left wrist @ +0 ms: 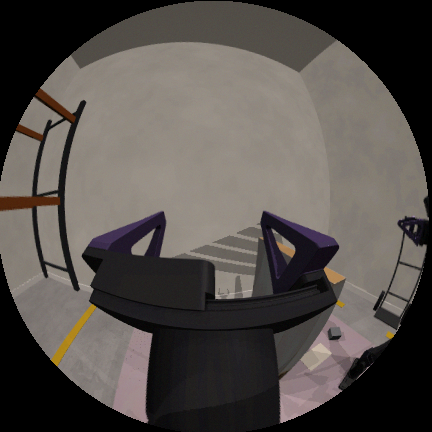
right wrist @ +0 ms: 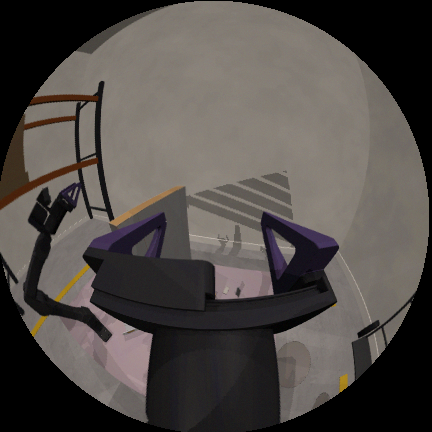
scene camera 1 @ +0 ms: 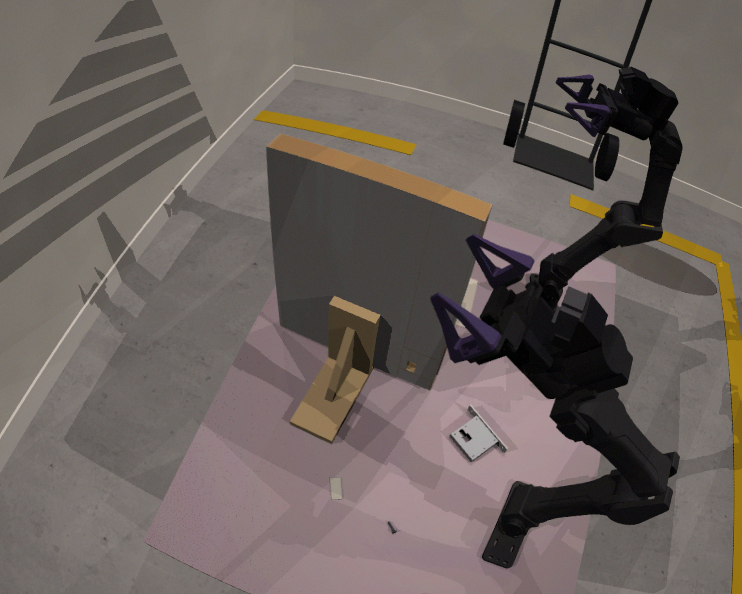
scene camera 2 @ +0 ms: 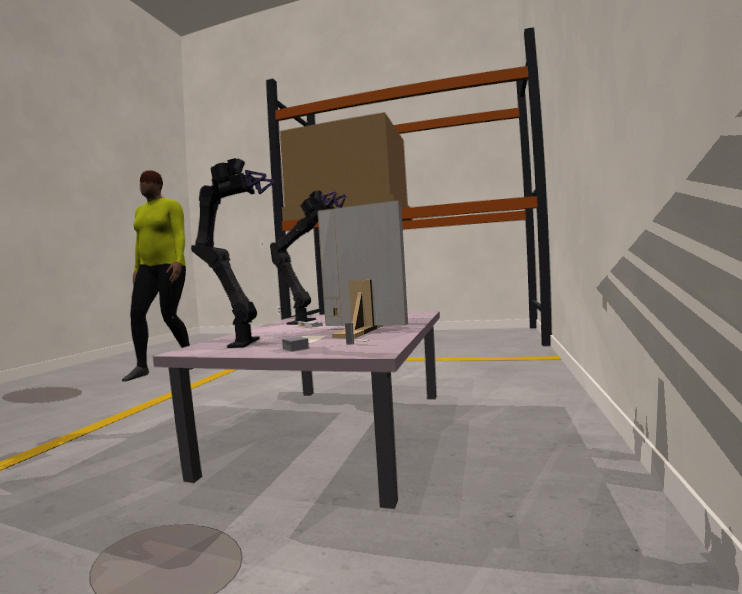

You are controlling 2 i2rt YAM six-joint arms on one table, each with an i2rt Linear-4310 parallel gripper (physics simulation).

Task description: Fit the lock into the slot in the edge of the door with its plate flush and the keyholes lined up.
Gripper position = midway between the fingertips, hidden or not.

Note:
My left gripper (scene camera 1: 452, 264) is open, with nothing in its grasp. My right gripper (scene camera 1: 561, 92) is open and holds nothing. On the table rests a grey lock (scene camera 1: 482, 437). Also in view: a grey door (scene camera 1: 386, 240) and a tan wooden bracket (scene camera 1: 353, 329).
My left gripper is seen too in the left wrist view (left wrist: 212, 216). My right gripper shows as well in the right wrist view (right wrist: 213, 216). The grey door also shows in scene camera 2 (scene camera 2: 365, 242). The left wrist view does not show the grey lock, which is hidden by my left gripper.

